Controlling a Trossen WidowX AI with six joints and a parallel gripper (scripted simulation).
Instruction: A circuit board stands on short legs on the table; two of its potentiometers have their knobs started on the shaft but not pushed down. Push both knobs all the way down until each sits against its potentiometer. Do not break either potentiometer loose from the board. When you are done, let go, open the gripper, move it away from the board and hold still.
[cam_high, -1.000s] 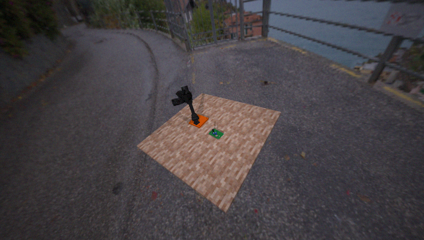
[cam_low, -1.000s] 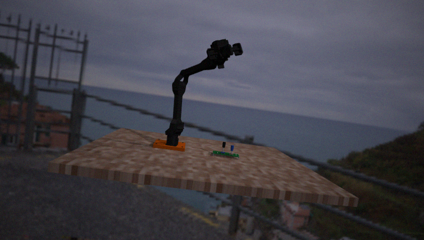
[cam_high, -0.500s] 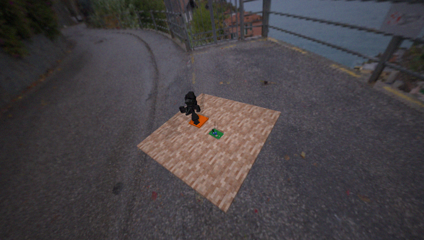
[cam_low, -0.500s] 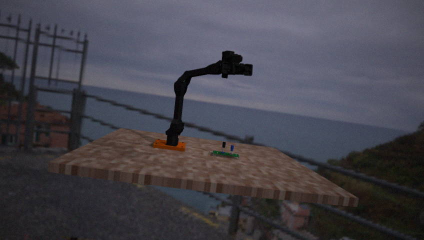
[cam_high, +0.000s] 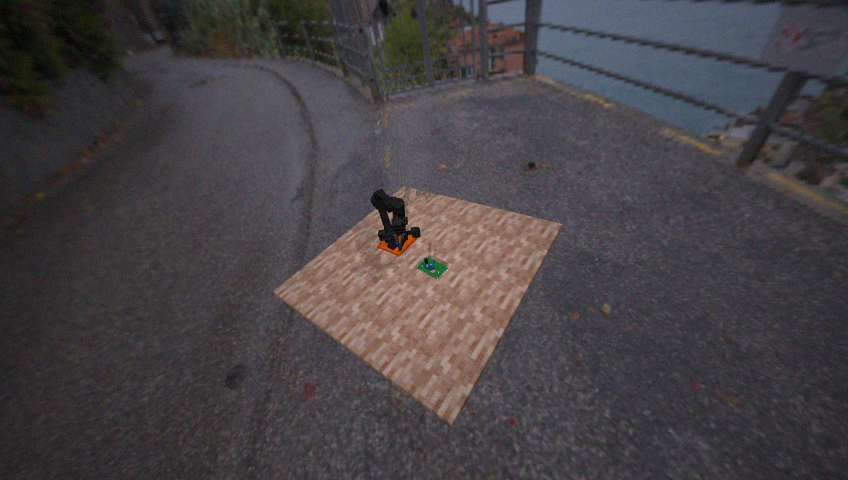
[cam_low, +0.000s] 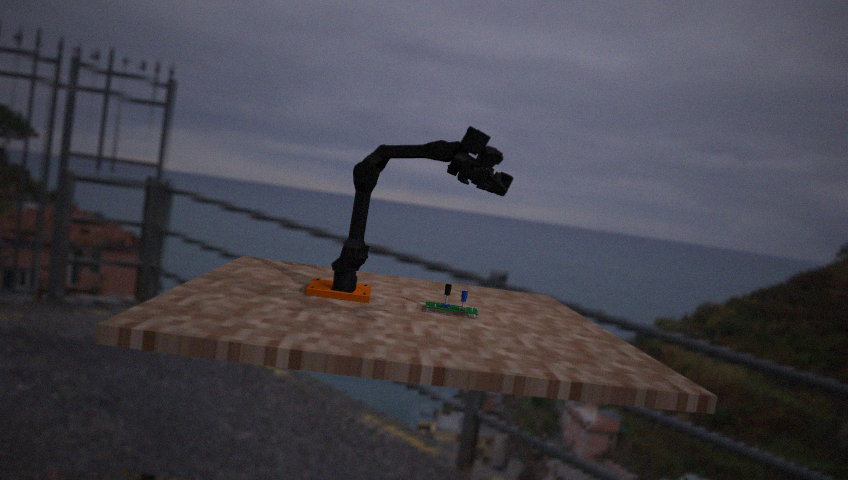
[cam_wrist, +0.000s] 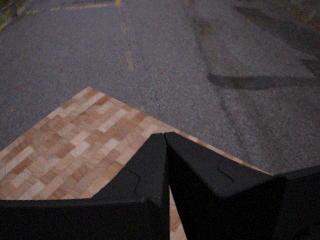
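My gripper tip is 31 cm above the black knob, 21 cm to the right of it and 11 cm past it. Also, from my gripper tip: blue knob 32 cm below, 21 cm to the left, 6 cm behind.
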